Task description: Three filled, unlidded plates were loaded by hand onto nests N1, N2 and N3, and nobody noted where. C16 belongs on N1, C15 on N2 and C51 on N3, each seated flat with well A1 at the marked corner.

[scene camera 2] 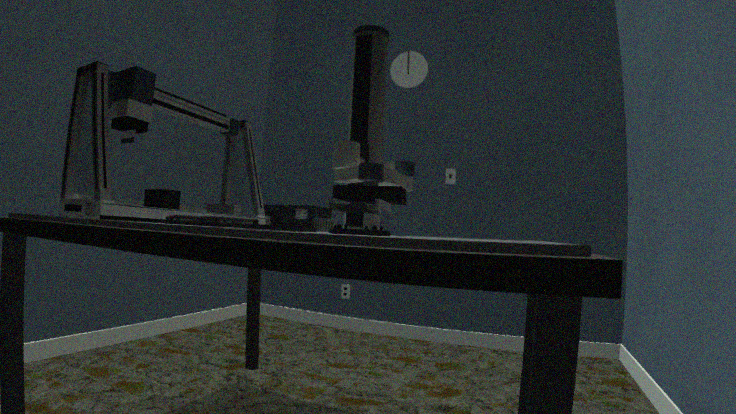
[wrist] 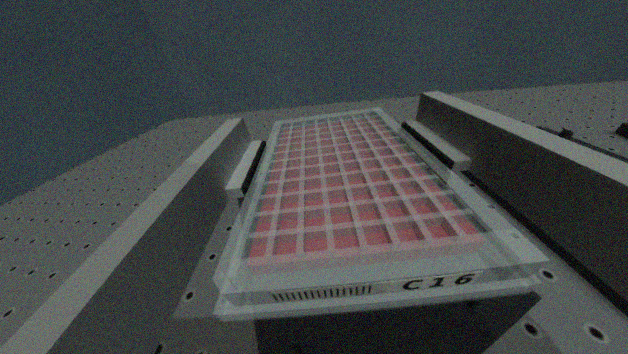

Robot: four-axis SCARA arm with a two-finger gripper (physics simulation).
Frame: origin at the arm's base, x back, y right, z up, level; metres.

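Seen in the pictures: gripper, fingertip midpoint: (scene camera 2: 353, 202) (wrist: 331, 122).
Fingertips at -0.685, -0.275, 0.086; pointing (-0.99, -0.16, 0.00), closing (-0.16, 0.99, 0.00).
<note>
Offsets run from my fingertips to a thing's top centre, as dx, dy, dz. "spot": to the spot under its first point. Level surfaces: height alone.
Plate C16 {+0.023, +0.004, -0.007} (wrist: 345, 185) is clear with many red-filled wells and no lid. Its barcode and C16 label face the wrist camera. My gripper (wrist: 331, 122) is shut on it, with a dark-edged pad along each long side. The plate looks level and is held above the perforated deck {dz -0.073} (wrist: 75, 220), with a dark shape beneath its near end. In the scene view my gripper is below the dark arm end, too dim to make out its fingers or plate. C15, C51, nest labels and the marked A1 corners cannot be made out.
In the wrist view, part of a dark fixture with small black knobs {spot: -0.077, +0.212, -0.054} (wrist: 565, 133) shows at the right. In the scene view, a gantry frame (scene camera 2: 83, 139) and a dark box {spot: +0.120, +0.804, +0.013} (scene camera 2: 162, 198) stand left of the arm column (scene camera 2: 377, 92). A low knobbed base {+0.024, -0.001, -0.051} (scene camera 2: 360, 231) lies below the arm.
</note>
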